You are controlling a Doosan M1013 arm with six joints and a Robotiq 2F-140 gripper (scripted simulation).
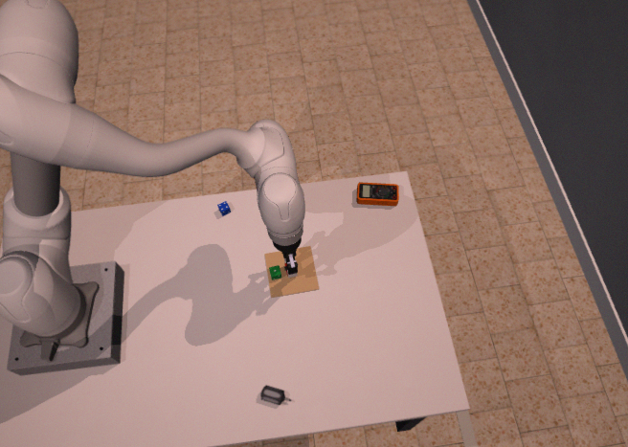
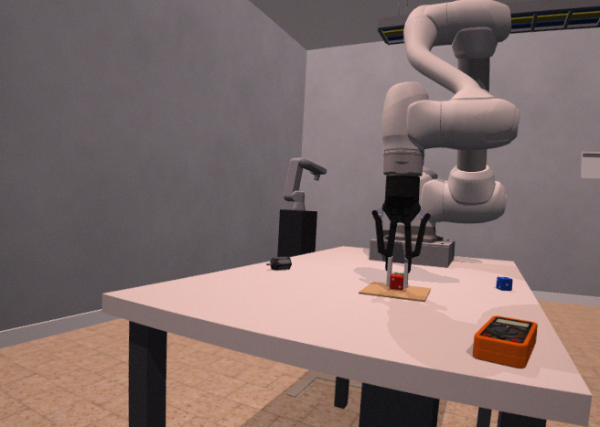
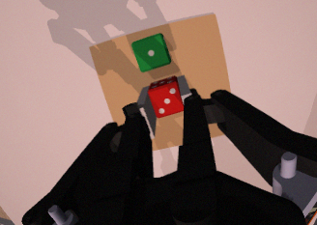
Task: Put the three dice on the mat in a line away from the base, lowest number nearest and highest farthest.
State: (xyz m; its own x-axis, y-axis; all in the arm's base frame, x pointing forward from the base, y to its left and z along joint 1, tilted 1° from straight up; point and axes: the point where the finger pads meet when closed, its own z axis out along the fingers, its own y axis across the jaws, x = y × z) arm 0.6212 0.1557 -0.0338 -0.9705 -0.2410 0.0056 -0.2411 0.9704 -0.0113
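Right now my hand is 2 cm above the red die. Round my hand: green die 5 cm behind, 1 cm to the right, 3 cm below; then tan mat 4 cm below; then blue die 21 cm behind, 21 cm to the left, 3 cm below.
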